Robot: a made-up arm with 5 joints. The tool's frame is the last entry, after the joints. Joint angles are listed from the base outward. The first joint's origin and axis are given. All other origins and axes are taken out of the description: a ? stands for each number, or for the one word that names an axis. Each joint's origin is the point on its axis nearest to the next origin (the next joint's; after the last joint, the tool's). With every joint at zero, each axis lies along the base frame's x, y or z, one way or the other. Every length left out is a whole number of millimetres.
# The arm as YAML. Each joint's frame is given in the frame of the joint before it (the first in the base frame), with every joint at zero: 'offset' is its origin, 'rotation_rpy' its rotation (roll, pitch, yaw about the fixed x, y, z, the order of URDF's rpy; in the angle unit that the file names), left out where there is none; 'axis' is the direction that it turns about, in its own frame. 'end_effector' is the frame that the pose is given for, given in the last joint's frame.
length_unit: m
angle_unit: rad
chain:
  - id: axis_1
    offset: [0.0, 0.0, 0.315]
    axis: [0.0, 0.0, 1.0]
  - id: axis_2
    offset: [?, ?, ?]
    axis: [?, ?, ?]
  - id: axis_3
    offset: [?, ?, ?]
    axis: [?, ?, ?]
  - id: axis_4
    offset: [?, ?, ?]
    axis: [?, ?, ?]
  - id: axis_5
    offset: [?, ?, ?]
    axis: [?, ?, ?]
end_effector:
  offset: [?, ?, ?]
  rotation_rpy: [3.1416, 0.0, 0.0]
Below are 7 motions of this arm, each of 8 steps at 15 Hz.
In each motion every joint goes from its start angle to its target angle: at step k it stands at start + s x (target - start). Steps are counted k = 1, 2, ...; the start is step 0. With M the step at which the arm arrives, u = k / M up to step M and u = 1 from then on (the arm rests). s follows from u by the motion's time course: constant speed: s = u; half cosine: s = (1 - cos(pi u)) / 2; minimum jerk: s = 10 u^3 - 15 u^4 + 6 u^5.
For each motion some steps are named. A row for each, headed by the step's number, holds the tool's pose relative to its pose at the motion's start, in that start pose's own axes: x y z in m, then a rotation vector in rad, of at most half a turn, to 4 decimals.
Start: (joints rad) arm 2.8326 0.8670 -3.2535 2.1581 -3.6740
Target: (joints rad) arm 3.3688 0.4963 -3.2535 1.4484 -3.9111
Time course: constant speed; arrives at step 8
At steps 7, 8:
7: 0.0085 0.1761 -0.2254 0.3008 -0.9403 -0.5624
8: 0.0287 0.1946 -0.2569 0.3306 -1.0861 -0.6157

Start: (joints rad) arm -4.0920 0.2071 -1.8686 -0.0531 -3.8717
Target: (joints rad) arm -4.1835 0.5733 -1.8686 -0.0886 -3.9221
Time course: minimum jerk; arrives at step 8
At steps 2, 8:
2: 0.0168 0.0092 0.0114 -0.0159 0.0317 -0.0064
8: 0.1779 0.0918 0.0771 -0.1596 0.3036 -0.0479

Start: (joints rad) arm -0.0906 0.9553 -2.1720 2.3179 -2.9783
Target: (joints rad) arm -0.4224 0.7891 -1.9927 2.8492 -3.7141
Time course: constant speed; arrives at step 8
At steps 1, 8:
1: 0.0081 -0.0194 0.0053 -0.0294 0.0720 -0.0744
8: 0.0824 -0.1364 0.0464 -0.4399 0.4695 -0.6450

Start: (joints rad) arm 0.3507 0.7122 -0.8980 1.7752 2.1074
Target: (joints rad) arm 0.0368 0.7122 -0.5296 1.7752 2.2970
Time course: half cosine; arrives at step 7
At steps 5, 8:
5: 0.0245 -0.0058 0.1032 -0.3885 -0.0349 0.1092
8: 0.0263 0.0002 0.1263 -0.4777 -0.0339 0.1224

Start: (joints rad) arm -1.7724 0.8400 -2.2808 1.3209 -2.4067
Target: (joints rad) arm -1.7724 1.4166 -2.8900 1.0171 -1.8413
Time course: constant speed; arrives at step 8
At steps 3, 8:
3: -0.0197 0.0178 0.0328 -0.0942 -0.0843 0.2117
8: -0.0331 0.0300 0.0882 -0.2900 -0.1791 0.5600

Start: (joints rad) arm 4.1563 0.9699 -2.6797 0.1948 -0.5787
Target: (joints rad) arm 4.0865 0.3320 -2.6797 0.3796 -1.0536
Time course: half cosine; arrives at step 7
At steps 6, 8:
6: 0.2041 0.1604 -0.2482 -0.3591 0.2532 -0.4548
8: 0.2116 0.1655 -0.2649 -0.3812 0.2623 -0.4785

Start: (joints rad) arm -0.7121 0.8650 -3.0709 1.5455 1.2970
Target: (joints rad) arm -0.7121 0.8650 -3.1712 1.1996 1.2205
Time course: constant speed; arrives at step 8
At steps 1, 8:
1: 0.0012 -0.0043 -0.0078 0.0536 0.0153 -0.0096
8: 0.0072 -0.0256 -0.0692 0.4248 0.1370 -0.0752

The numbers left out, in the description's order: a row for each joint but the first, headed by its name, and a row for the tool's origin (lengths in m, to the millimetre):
axis_2: xyz 0.0 0.0 0.0, axis 0.0 1.0 0.0
axis_3: xyz 0.042 0.0 0.222, axis 0.0 1.0 0.0
axis_4: xyz 0.064 0.0 -0.281, axis 0.0 1.0 0.0
axis_5: xyz 0.074 0.0 -0.095, axis 0.0 0.0 -1.0
tool: xyz 0.0 0.0 0.0

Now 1 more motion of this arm.
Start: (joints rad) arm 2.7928 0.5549 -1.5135 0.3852 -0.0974
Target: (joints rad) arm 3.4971 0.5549 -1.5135 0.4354 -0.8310
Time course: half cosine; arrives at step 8
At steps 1, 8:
1: 0.0010 -0.0143 0.0000 0.0146 -0.0003 -0.0505
8: -0.0770 -0.3530 -0.0649 0.3715 0.1289 -1.3257

